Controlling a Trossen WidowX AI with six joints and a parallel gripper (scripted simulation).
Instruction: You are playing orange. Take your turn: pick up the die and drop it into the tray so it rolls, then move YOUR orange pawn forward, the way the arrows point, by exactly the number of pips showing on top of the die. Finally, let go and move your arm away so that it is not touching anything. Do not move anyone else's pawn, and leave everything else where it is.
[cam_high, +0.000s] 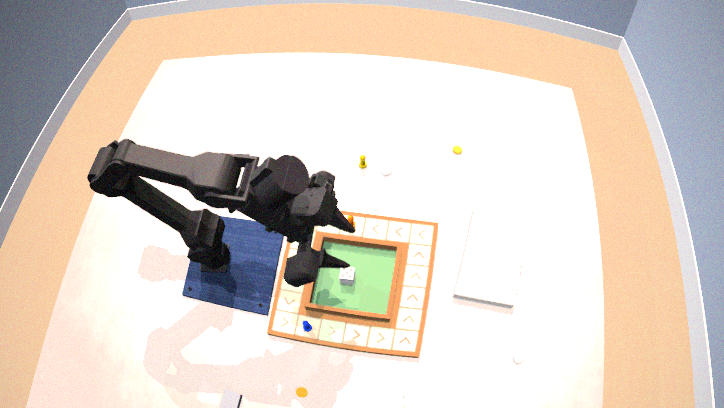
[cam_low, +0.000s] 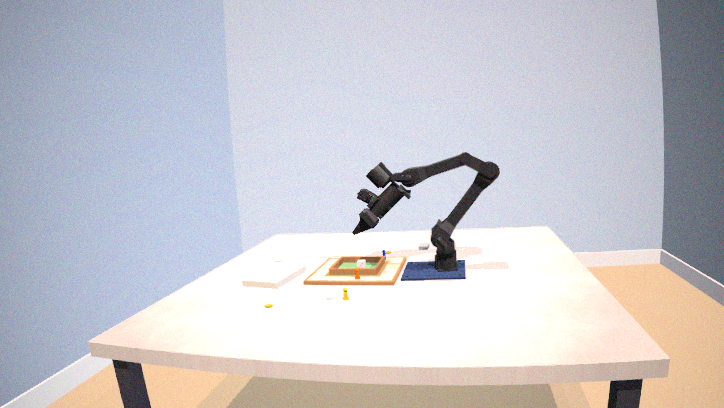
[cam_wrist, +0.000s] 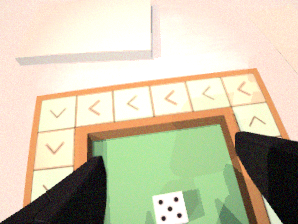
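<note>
The orange pawn lies 110 mm to the left of my gripper tip, 110 mm below it and 10 mm behind it. Round my gripper tip: green tray: 130 mm below; then blue pawn: 110 mm below, 100 mm to the right, 90 mm behind; then white die: 110 mm below, 10 mm behind.
</note>
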